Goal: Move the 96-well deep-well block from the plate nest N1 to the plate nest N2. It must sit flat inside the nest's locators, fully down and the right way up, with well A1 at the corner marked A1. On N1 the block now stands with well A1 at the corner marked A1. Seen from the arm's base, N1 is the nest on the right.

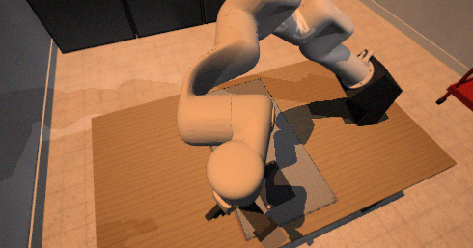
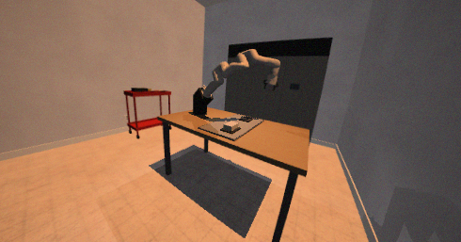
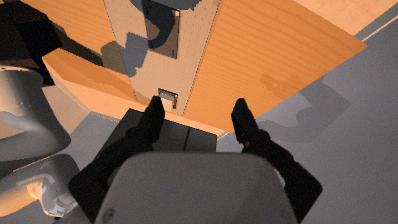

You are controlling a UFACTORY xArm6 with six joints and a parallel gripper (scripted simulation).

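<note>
Now: hand 410 mm to the left of the white deep-well block, 330 mm past it and 330 mm above it.
</note>
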